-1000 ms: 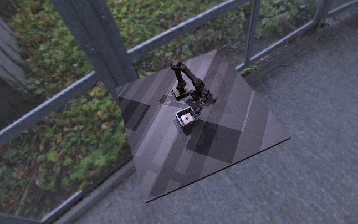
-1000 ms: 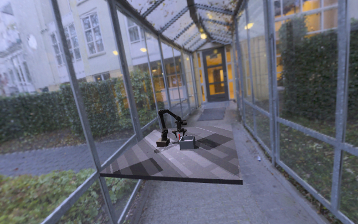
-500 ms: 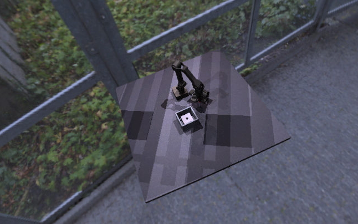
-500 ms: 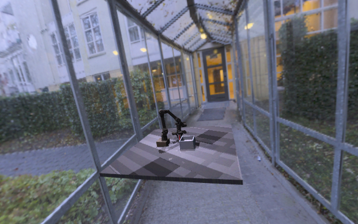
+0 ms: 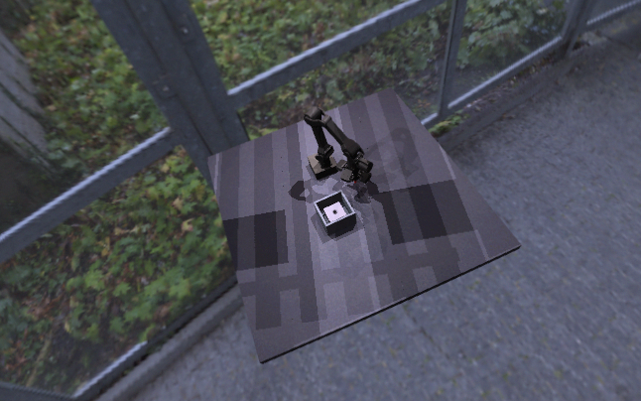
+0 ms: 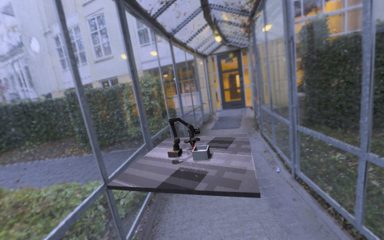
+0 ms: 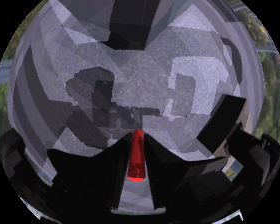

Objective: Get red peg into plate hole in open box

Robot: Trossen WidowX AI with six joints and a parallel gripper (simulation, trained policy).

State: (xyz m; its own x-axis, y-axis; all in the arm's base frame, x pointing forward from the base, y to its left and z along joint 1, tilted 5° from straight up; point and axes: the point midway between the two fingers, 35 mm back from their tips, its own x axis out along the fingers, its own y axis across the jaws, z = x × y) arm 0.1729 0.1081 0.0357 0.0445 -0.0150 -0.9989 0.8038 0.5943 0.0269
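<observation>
Now: gripper tip 150 mm short of the pale plate and 160 mm to the left of it. The rest, counted from my gripper tip: red peg (10 mm behind, 10 mm to the left, 10 mm above); grey box (150 mm ahead, 160 mm to the right, 20 mm below).
</observation>
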